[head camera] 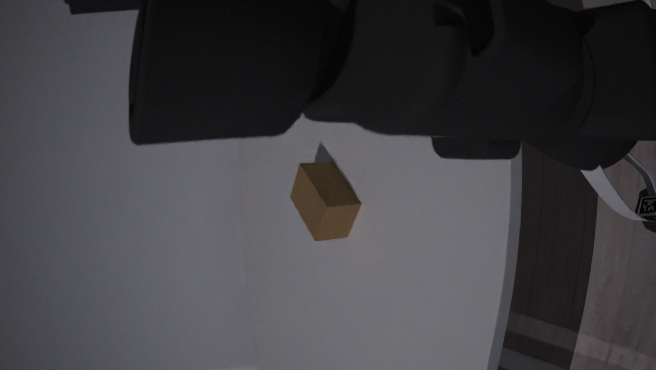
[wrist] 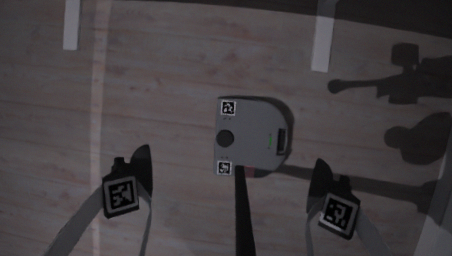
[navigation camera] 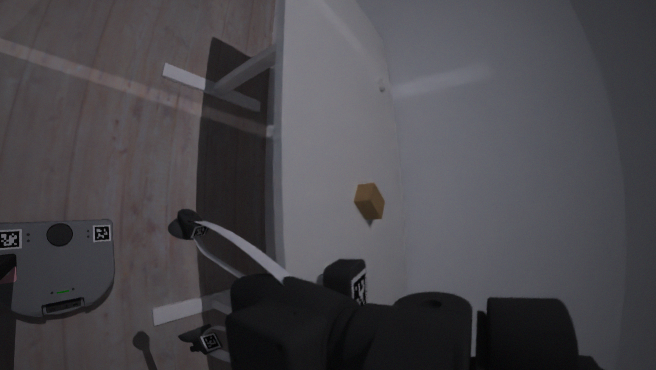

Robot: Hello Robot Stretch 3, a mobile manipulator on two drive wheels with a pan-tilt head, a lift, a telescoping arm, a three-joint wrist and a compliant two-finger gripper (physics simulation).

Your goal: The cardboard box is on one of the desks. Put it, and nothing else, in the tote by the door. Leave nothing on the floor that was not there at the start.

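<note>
The cardboard box, plain brown, lies on the white desk, nearer the wall side than the front edge. My gripper is open, its fingers wide apart with no object between them. It points away from the box, out past the desk's front edge, over the wood floor. In the head camera view one fingertip shows at the right edge, and the dark wrist and arm cross above the box. The box does not show in the wrist view. The tote does not show in these views.
My grey wheeled base stands on the wood floor in front of the desk. White desk feet reach out on the floor. A wall runs behind the desk. A small pale object sits near the desk's back edge.
</note>
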